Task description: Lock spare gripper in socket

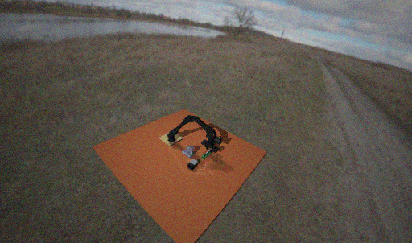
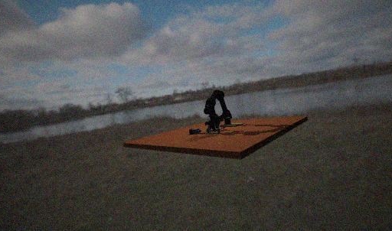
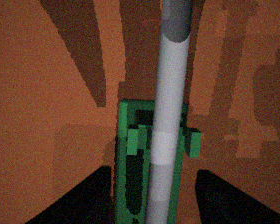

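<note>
The green cradle is 40 mm to the right of my gripper tip. Round my gripper tip: spare gripper (250 mm to the right); mount (160 mm to the right, 130 mm behind, 30 mm above).
</note>
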